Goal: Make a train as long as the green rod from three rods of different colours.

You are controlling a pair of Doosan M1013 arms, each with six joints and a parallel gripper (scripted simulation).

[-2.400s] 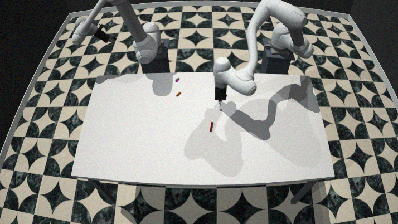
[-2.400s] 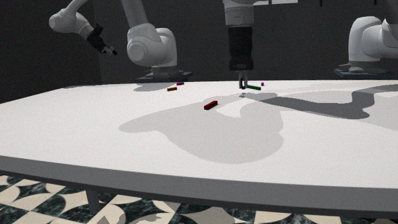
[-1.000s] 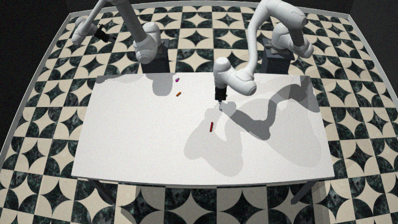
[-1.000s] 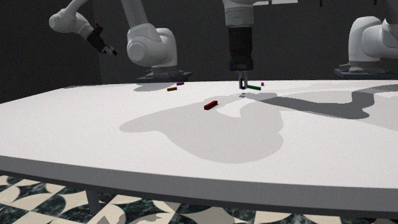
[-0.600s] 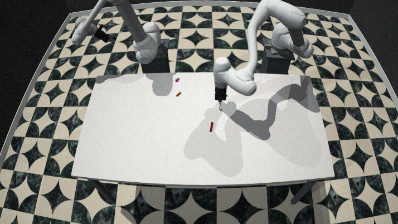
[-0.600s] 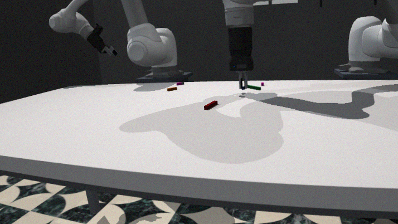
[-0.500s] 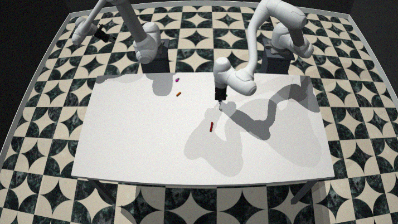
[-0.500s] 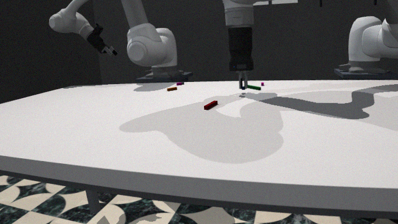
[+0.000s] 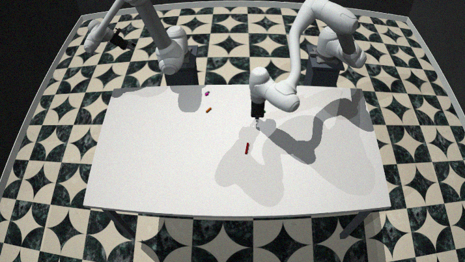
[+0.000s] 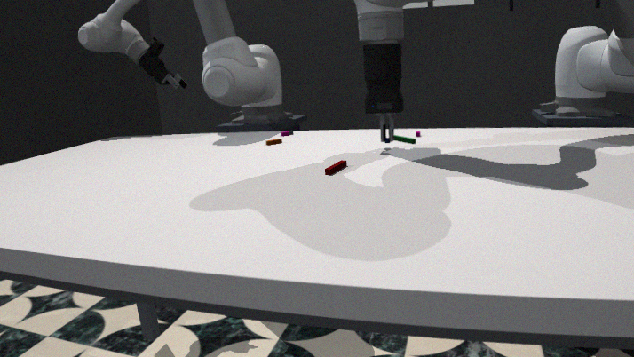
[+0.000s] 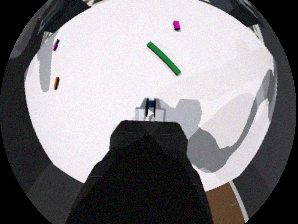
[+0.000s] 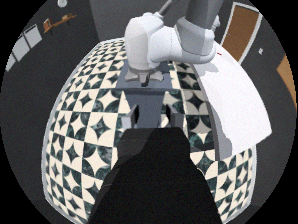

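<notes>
My left hand is 22 cm past the grey rod, 30 cm to the left of it and 3 cm above it. The rest, counted from my left hand: green rod: 8 cm behind, 3 cm to the left, 3 cm below; red rod: 20 cm ahead, 7 cm to the right, 3 cm below; blue rod: 2 cm below.
</notes>
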